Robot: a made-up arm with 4 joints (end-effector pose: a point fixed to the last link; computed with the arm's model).
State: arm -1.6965 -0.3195 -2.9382 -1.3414
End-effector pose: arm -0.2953 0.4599 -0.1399 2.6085 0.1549 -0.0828
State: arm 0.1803 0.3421 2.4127 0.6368
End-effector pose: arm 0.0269 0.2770 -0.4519 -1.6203 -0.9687 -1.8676
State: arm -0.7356 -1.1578 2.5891 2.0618
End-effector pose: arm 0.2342 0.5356 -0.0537 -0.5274 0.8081 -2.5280
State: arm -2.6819 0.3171 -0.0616 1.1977
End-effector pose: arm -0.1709 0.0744 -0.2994 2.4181 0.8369 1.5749
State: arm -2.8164 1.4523 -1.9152 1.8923
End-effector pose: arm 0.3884 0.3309 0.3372 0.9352 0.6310 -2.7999
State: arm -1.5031 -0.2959 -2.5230 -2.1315
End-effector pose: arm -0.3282 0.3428 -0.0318 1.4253 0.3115 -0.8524
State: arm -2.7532 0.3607 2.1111 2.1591
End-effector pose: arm -0.2291 -0.0021 0.3556 2.3739 1.5150 -0.3333
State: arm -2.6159 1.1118 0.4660 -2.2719
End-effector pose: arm -0.2174 0.4589 0.0293 -0.2853 -0.1887 -1.8027
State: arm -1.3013 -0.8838 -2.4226 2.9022
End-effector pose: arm -0.1570 0.5366 0.0520 -0.4560 0.5634 -1.7353
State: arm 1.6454 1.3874 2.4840 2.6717
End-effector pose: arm -0.2425 -0.0474 0.2410 -1.3829 0.0366 0.0978
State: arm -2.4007 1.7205 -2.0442 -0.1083
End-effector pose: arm 0.5475 0.2044 0.0593 0.8585 -1.4927 2.1829
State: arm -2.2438 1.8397 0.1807 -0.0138
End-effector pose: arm -0.2389 0.1852 -0.3184 1.1629 -0.8565 0.0086
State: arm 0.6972 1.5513 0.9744 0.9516
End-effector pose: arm -0.4200 0.1579 0.2622 -1.3644 0.1248 0.0859
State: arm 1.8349 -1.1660 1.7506 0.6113
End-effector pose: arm 0.3987 -0.1672 0.0028 0.5728 1.2613 1.8852
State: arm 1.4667 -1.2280 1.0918 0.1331
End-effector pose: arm 0.4346 0.0939 -0.1943 0.9718 0.6159 2.4157
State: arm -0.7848 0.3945 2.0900 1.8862
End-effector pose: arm -0.2106 0.5459 0.1617 0.4804 0.3888 -1.1907
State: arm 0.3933 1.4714 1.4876 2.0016
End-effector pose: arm -0.3498 0.0633 0.1811 -0.4424 0.4863 -0.0006
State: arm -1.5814 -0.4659 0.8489 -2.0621
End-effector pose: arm -0.2056 0.3526 0.3611 -1.8808 0.1052 -0.2259
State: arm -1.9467 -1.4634 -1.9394 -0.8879
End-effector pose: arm -0.4019 0.0170 0.2578 1.9734 1.4930 -0.8687
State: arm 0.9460 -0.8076 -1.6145 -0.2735
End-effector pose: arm -0.4240 0.2712 0.3193 -0.2999 0.1913 -0.7746
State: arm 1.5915 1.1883 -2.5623 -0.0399
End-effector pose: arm 0.4660 -0.0580 0.3025 -0.1538 2.3445 0.1324
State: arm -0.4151 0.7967 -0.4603 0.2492
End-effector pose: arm -0.1487 -0.1423 0.4006 -0.0885 0.6576 0.4150
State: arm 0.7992 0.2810 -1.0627 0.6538
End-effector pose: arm -0.0264 0.1299 0.5801 -0.2651 1.3221 -0.2125
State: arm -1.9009 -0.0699 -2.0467 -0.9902
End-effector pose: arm -0.2719 0.2553 -0.2838 2.1682 0.2119 0.2502
